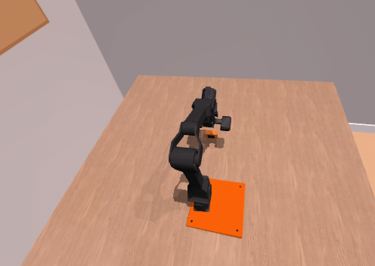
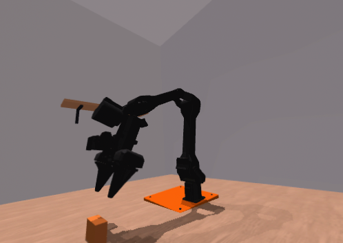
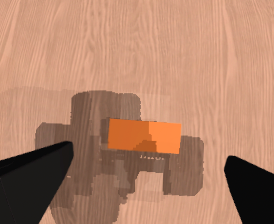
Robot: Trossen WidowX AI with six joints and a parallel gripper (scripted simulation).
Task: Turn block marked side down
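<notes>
Now: gripper tip 70 mm above the block.
</notes>
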